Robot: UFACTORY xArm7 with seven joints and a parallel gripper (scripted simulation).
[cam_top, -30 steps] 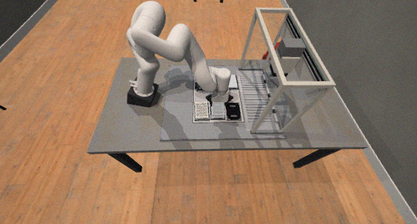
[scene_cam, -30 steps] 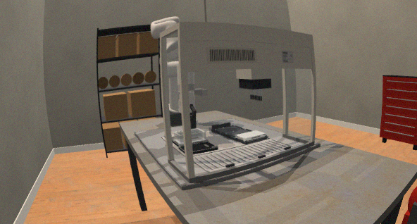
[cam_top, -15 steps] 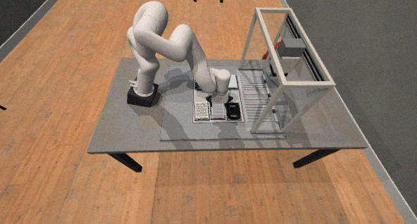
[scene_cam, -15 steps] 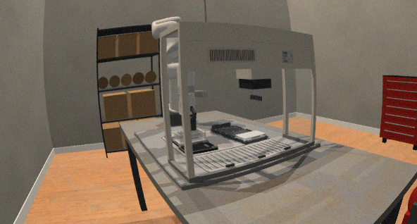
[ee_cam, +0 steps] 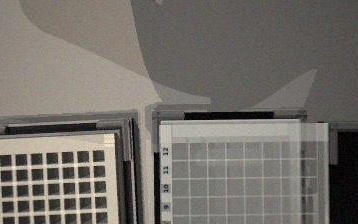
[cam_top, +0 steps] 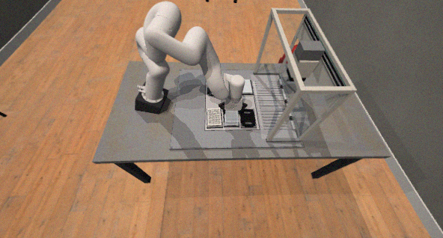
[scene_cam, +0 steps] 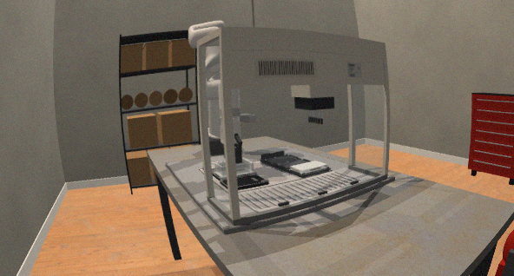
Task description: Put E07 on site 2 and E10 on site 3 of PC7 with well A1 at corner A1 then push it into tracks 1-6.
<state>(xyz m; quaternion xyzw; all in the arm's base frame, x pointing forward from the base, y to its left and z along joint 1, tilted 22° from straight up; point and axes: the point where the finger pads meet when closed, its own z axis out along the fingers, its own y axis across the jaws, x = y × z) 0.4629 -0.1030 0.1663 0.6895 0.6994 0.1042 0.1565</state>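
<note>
My hand is 40 mm above the deep-well block E07. The rest, counted from my hand: nest: 110 mm ahead, 10 mm to the right, 60 mm below; then dark plate carrier PC7: 10 mm ahead, 250 mm to the left, 50 mm below; then frame post: 410 mm ahead, 160 mm to the right, 180 mm above.
</note>
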